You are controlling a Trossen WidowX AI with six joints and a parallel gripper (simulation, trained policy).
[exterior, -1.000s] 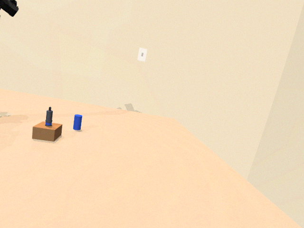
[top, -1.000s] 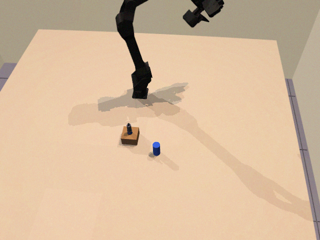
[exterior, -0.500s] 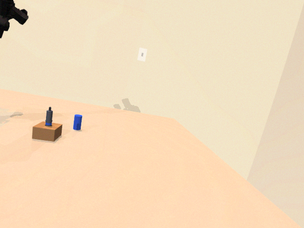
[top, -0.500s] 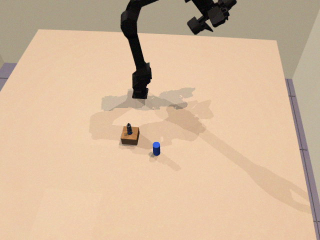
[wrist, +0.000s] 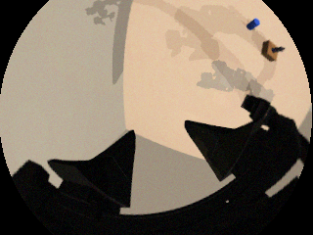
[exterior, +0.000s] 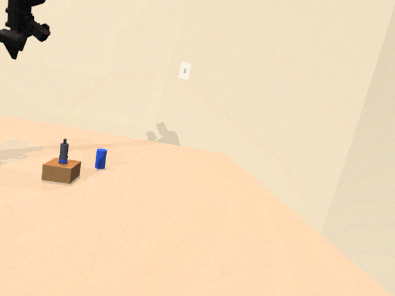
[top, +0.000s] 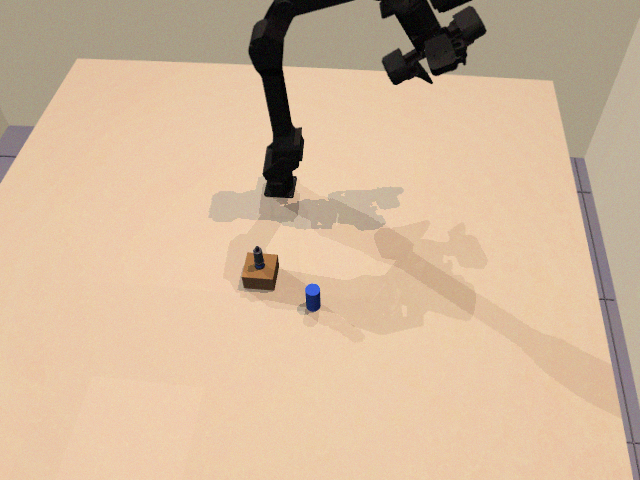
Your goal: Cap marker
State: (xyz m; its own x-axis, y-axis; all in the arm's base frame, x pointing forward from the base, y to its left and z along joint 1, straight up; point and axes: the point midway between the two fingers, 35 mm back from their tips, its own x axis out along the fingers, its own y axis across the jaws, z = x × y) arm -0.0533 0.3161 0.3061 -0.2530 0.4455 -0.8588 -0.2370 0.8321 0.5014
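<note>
The blue cap is 37 cm ahead of my gripper tip, 25 cm below it and 22 cm to the right of it. Also, from my gripper tip: brown holder block (33 cm to the right, 31 cm ahead, 26 cm below).
</note>
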